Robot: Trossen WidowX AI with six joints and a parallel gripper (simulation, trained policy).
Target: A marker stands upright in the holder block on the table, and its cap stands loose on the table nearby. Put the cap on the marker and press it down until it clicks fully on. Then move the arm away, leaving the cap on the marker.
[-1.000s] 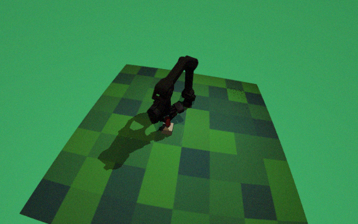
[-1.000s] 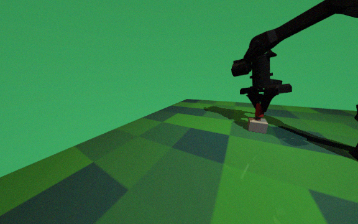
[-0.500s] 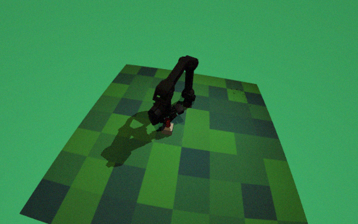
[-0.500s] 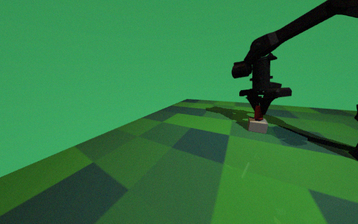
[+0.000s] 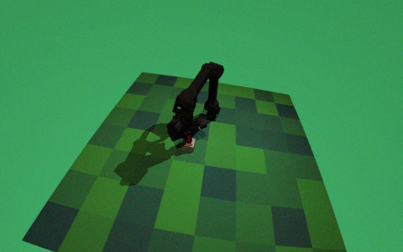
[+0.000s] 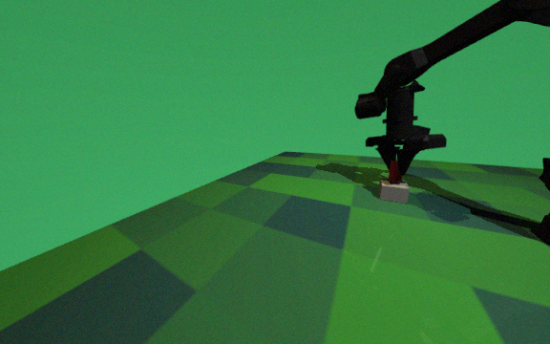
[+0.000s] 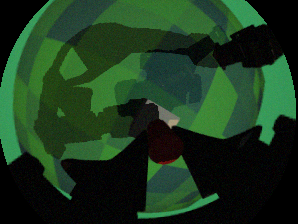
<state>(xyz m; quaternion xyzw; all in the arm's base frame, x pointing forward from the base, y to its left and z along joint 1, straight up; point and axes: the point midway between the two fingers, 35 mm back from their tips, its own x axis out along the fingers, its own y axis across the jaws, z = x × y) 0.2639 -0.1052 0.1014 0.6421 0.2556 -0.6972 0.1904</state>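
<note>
Right now my gripper tip is 10 mm below the red cap. Round my gripper tip: holder block: 50 mm below.
</note>
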